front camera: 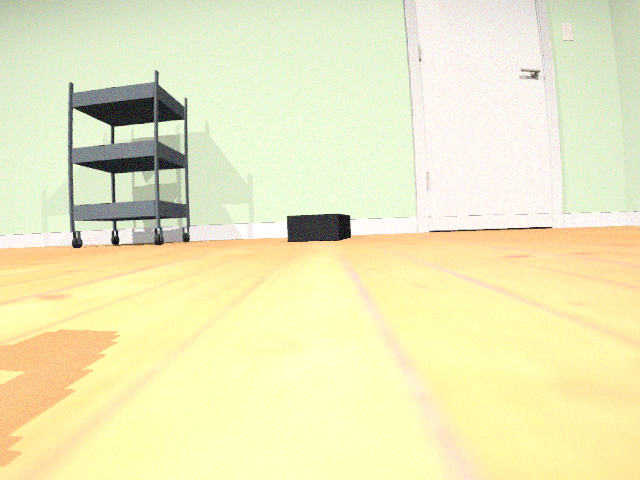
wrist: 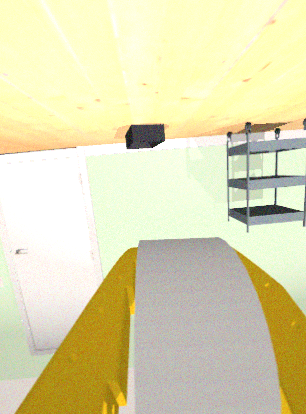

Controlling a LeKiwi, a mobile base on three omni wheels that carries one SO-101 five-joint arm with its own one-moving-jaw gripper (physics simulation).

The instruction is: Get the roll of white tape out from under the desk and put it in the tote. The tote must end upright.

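Frame: origin at the arm's base, x down, y back, z left, level; metres.
Where they show: hand at its tool point: (wrist: 142,259).
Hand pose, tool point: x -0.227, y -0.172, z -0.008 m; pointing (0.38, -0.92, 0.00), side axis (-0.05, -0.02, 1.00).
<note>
Each offset is from my tool point to the top centre of the thing. "pt": to the spot under its first point.
The roll of white tape {dz +0.011, dx -0.040, dy +0.014 m} (wrist: 200,330) looks grey in the wrist view and fills the space between the two yellow jaws, large and close to the camera. My gripper (wrist: 184,250) is shut on it, with one jaw pressing on each side. The black tote {dz -0.023, dx +0.216, dy -1.252 m} (front camera: 314,227) (wrist: 146,136) stands on the floor near the far wall, about straight ahead in the front view. It looks like a low box standing level; its inside is hidden from this low angle. The tape and the gripper do not show in the front view, and the desk shows in neither view.
A grey three-shelf cart {pt dz +0.906, dx +0.152, dy -1.265 m} (front camera: 113,210) (wrist: 270,146) on castors stands by the far wall, left of the tote in the front view. A white door (front camera: 480,129) (wrist: 45,240) is in that wall to the right. A jagged darker patch {pt dz +0.135, dx +0.316, dy -0.012 m} (front camera: 46,356) marks the wooden floor at the near left.
</note>
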